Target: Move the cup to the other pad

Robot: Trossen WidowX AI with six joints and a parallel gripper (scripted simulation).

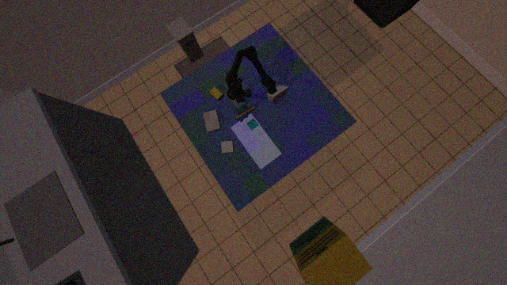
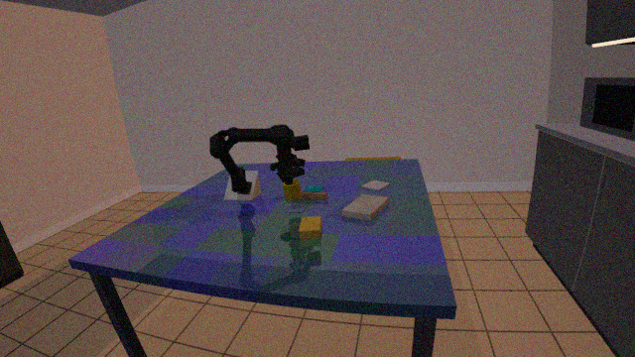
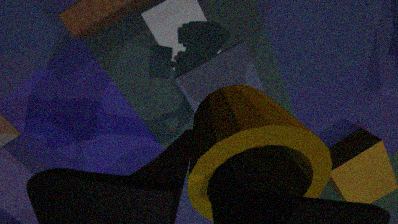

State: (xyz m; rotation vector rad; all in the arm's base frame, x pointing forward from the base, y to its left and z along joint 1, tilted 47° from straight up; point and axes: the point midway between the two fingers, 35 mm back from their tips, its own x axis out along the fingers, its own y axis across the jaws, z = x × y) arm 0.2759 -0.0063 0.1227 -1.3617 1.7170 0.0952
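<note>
Right now the teal pad is 23 cm to the left of my gripper tip, 9 cm below it and 3 cm ahead of it. Also, from my gripper tip: yellow cup 2 cm to the right, 2 cm ahead; brown bar 11 cm to the left, 8 cm below, 3 cm ahead; grey-blue pad 9 cm below, 3 cm ahead, 1 cm to the right.
</note>
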